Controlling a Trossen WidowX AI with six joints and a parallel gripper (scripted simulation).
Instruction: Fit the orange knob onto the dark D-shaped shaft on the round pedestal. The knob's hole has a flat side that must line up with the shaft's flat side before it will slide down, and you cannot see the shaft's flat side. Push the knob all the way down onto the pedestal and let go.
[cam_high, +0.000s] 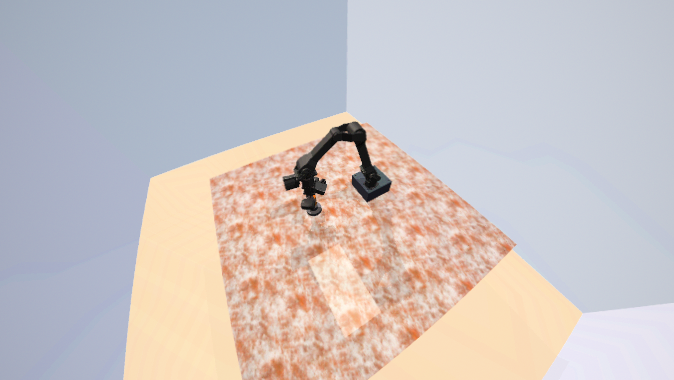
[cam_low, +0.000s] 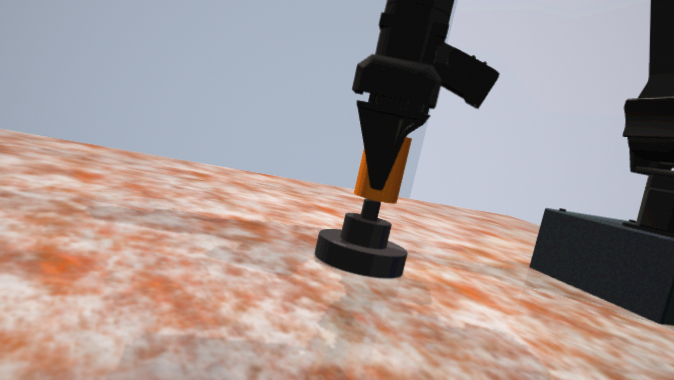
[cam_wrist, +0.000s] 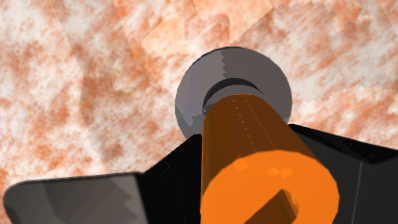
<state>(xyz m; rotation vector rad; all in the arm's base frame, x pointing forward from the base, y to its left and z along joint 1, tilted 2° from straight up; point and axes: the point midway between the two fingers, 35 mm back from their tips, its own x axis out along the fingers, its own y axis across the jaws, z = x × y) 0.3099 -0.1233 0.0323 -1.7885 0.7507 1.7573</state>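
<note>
Right now my gripper tip is 2 cm below the orange knob. Also, from my gripper tip: pedestal: 4 cm below.
</note>
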